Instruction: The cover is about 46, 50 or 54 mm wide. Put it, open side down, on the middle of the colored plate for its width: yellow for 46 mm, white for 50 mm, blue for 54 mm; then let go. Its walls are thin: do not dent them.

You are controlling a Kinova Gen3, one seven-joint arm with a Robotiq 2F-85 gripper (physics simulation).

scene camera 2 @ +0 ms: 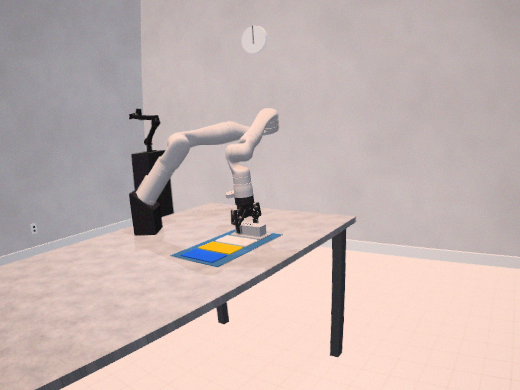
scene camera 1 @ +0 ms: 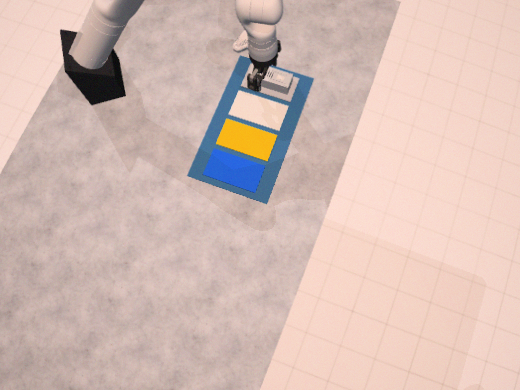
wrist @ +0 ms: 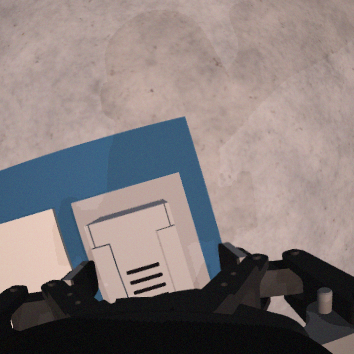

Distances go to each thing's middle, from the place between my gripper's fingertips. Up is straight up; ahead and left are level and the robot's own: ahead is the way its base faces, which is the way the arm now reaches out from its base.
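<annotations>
From my hand, the light grey cover [wrist: 125, 246] is 2 cm ahead, 1 cm to the right and 1 cm above. The yellow plate [scene camera 1: 234, 135] is 20 cm to the right of my hand, 1 cm ahead of it and 1 cm below it. There's a white plate [scene camera 1: 246, 106] as well, 10 cm to the right of my hand, 2 cm ahead of it and 1 cm below it, and a dark blue mat [scene camera 1: 295, 99] that's 1 cm ahead of my hand, 15 cm to the right of it and 1 cm below it.
</annotations>
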